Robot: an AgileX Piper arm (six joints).
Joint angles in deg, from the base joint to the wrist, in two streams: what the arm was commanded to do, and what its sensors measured. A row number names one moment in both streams.
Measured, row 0:
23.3, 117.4, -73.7, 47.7, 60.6, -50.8
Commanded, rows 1 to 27:
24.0, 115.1, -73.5, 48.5, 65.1, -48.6
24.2, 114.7, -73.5, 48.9, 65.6, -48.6
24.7, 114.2, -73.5, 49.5, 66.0, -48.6
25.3, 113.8, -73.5, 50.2, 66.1, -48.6
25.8, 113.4, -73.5, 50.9, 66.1, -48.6
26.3, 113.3, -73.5, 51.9, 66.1, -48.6
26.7, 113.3, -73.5, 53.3, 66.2, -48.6
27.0, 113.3, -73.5, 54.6, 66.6, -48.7
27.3, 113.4, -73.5, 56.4, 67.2, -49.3
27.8, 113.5, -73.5, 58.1, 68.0, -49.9
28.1, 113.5, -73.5, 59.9, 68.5, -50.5
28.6, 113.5, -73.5, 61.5, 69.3, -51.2
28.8, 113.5, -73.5, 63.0, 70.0, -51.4
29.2, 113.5, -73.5, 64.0, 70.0, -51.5
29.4, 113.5, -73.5, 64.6, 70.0, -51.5
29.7, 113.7, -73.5, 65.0, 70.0, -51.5
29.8, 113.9, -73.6, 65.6, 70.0, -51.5
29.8, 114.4, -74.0, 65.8, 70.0, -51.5
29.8, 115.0, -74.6, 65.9, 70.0, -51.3
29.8, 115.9, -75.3, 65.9, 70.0, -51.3
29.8, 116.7, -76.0, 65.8, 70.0, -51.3
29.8, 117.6, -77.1, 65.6, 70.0, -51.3
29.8, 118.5, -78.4, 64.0, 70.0, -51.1
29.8, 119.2, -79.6, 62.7, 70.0, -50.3
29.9, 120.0, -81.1, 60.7, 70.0, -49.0
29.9, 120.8, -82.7, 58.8, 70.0, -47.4
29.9, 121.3, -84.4, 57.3, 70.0, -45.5
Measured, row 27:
29.7, 119.2, -79.1, 62.3, 69.5, -49.8
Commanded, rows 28 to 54:
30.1, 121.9, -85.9, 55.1, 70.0, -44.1
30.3, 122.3, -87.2, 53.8, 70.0, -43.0
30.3, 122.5, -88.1, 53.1, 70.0, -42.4
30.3, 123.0, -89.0, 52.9, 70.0, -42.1
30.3, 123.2, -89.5, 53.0, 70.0, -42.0
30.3, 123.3, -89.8, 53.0, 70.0, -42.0
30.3, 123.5, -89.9, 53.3, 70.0, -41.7
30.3, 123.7, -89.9, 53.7, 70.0, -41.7
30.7, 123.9, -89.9, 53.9, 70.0, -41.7
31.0, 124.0, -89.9, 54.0, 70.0, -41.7
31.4, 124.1, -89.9, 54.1, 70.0, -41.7
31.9, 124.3, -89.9, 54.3, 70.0, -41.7
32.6, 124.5, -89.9, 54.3, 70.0, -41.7
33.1, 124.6, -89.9, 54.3, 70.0, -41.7
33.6, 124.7, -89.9, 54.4, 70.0, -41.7
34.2, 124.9, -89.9, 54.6, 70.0, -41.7
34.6, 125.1, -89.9, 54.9, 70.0, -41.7
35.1, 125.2, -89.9, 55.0, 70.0, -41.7
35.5, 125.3, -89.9, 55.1, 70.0, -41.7
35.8, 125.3, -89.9, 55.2, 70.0, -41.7
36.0, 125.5, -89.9, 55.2, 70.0, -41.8
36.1, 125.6, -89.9, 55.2, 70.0, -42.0
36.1, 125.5, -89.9, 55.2, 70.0, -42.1
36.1, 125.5, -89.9, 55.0, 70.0, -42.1
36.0, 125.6, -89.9, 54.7, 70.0, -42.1
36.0, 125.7, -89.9, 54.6, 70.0, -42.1
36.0, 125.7, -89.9, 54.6, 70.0, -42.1
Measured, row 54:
36.0, 125.6, -89.6, 54.0, 69.5, -41.6
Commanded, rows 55 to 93:
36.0, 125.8, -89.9, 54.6, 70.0, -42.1
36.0, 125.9, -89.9, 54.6, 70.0, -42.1
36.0, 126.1, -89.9, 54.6, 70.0, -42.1
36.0, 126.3, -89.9, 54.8, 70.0, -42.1
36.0, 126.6, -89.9, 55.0, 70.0, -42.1
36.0, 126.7, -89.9, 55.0, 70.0, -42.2
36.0, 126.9, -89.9, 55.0, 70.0, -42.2
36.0, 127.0, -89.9, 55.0, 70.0, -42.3
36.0, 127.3, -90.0, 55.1, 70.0, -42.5
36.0, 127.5, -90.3, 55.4, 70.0, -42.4
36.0, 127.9, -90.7, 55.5, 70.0, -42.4
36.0, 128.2, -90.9, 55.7, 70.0, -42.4
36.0, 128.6, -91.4, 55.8, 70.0, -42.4
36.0, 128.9, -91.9, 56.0, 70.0, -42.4
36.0, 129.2, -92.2, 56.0, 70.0, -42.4
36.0, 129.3, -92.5, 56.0, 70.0, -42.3
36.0, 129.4, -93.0, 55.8, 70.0, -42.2
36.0, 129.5, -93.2, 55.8, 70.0, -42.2
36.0, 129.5, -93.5, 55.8, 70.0, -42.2
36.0, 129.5, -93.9, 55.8, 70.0, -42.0
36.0, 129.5, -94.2, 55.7, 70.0, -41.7
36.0, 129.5, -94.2, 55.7, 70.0, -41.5
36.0, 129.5, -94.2, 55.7, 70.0, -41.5
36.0, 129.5, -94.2, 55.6, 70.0, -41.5
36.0, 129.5, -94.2, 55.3, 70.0, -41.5
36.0, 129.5, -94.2, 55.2, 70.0, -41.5
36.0, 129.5, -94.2, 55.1, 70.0, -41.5
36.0, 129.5, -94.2, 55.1, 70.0, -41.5
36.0, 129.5, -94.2, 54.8, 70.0, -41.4
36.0, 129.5, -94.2, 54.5, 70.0, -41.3
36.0, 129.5, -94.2, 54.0, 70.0, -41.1
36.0, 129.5, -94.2, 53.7, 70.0, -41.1
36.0, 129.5, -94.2, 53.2, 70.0, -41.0
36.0, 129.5, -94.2, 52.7, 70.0, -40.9
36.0, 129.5, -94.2, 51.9, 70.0, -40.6
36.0, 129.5, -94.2, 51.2, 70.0, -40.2
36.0, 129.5, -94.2, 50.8, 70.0, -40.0
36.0, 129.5, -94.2, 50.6, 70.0, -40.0
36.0, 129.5, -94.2, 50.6, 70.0, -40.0
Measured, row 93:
36.0, 129.7, -94.0, 51.4, 69.4, -40.5
